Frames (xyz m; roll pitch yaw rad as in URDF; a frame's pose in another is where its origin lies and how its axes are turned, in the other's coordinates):
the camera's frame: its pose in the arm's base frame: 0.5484 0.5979 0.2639 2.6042 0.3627 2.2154
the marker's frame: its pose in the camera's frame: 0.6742 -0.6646 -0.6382 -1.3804 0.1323 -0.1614
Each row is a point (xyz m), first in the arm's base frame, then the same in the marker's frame.
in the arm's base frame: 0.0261 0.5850 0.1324
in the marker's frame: -0.4400 -0.3281 0.3000
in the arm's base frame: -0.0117 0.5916 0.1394
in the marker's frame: -0.4109 -0.3064 0.2855
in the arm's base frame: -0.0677 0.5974 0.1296
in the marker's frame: -0.3639 -0.2929 0.2559
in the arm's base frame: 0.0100 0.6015 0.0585
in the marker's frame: -0.3947 -0.3892 0.2856
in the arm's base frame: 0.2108 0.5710 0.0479
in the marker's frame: -0.5547 -0.4797 0.3727
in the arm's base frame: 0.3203 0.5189 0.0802
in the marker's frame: -0.6760 -0.4942 0.4016
